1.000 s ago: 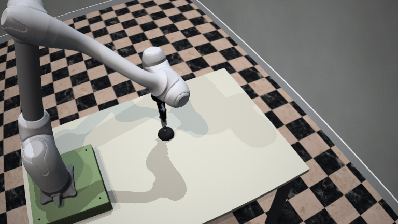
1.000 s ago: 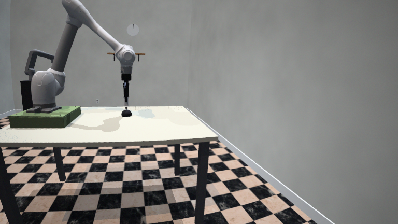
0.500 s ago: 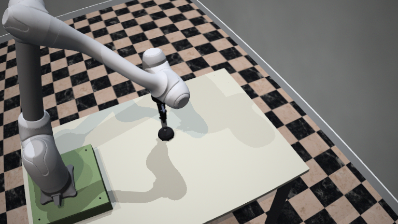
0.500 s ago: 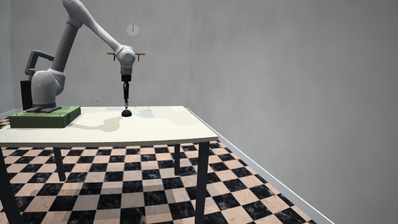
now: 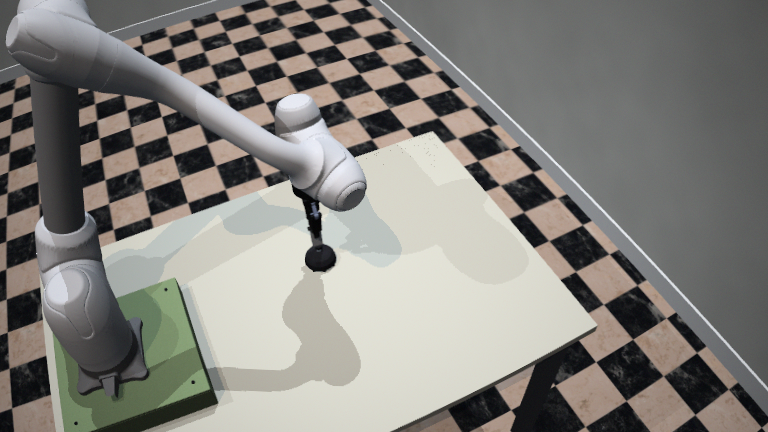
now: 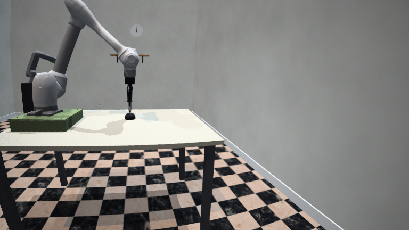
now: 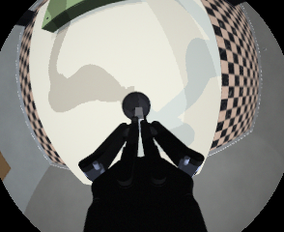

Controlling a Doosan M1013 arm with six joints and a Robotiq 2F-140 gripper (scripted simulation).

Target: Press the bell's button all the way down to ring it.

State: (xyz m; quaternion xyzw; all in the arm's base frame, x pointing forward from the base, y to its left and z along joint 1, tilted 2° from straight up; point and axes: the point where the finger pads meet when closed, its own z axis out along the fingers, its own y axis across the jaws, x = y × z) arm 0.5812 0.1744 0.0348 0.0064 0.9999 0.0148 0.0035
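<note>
The black dome bell lies 6 cm below my hand and 1 cm to the right of it.
</note>
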